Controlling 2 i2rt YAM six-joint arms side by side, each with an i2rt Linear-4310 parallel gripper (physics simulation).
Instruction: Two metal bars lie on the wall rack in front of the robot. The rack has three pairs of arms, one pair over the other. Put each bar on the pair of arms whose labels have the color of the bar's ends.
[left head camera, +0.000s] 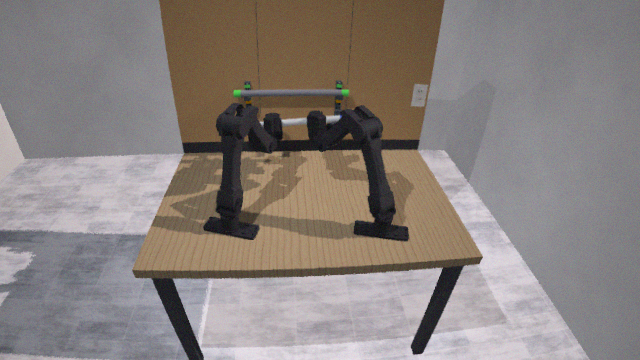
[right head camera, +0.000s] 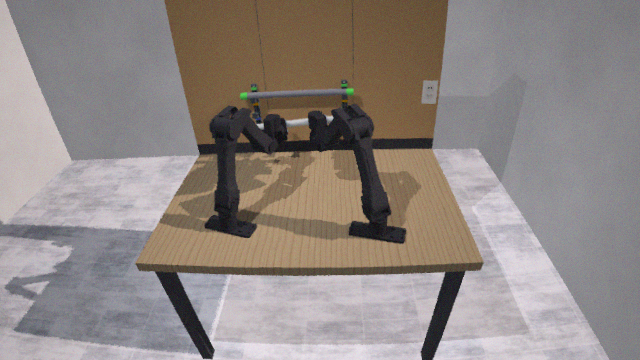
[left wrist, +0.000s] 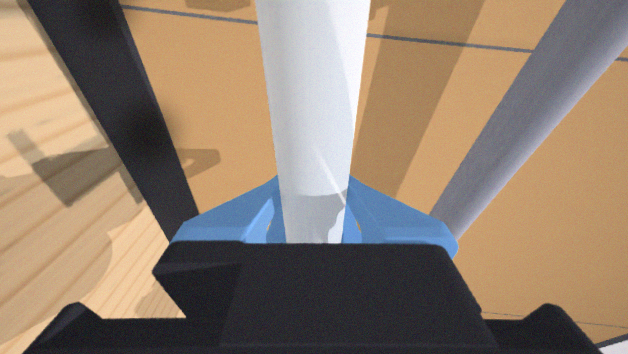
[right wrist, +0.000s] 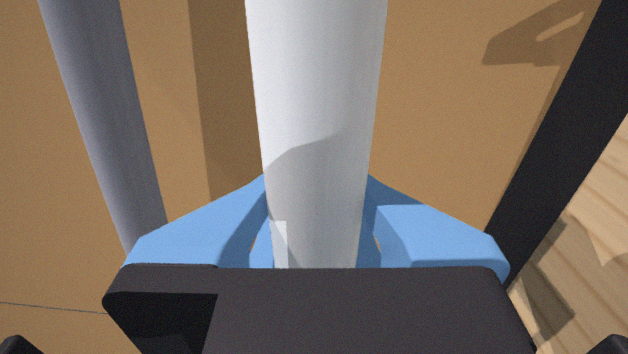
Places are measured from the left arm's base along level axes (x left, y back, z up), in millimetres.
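Pixels of known places: left gripper, fingertip midpoint: (right head camera: 282, 121) (left wrist: 313, 177); left arm's base, link origin: (left head camera: 231, 228) (right head camera: 230, 227); right arm's base, link origin: (left head camera: 381, 231) (right head camera: 377, 232).
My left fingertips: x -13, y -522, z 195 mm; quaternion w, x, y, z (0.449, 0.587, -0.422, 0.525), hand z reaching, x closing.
For each thing: its top centre in the pictures, then the offset to it from my left fingertips. "pt": a spot on its surface instead. Level surfaces: height alone.
- grey bar, top centre: (right wrist: 134, 261) (left wrist: 455, 233) (left head camera: 291, 89) (right head camera: 296, 90) dx -62, dy -47, dz +139 mm
- wall rack, top centre: (right head camera: 344, 82) (left head camera: 339, 82) dx -267, dy -111, dz +169 mm
- wooden table, surface height: dz -195 mm
- white outlet, surface spot: (right head camera: 430, 92) (left head camera: 420, 95) pt dx -641, dy -257, dz +104 mm
A grey bar (left head camera: 292, 93) (right head camera: 297, 93) (left wrist: 530, 115) (right wrist: 100, 110) with green ends lies across the top, green-labelled pair of arms of the wall rack (left head camera: 338, 101) (right head camera: 344, 101). Orange labels show below it, and some blue lower down. A white bar (left head camera: 295, 121) (right head camera: 298, 122) (left wrist: 312, 100) (right wrist: 317, 90) is low in front of the rack, its right part slightly higher in the left head view. My left gripper (left wrist: 313, 177) and my right gripper (right wrist: 315, 175) are both shut on it. My arms hide its ends and the lowest rack arms, so I cannot tell whether it touches them.
The wooden table (left head camera: 310, 250) (right head camera: 310, 250) carries both arm bases. The brown panelled wall (left head camera: 300, 40) (right head camera: 305, 40) stands behind it, with a dark baseboard (left wrist: 135, 115) (right wrist: 560, 135) below the bars. A white outlet (left head camera: 419, 95) (right head camera: 430, 92) is on the wall at the right.
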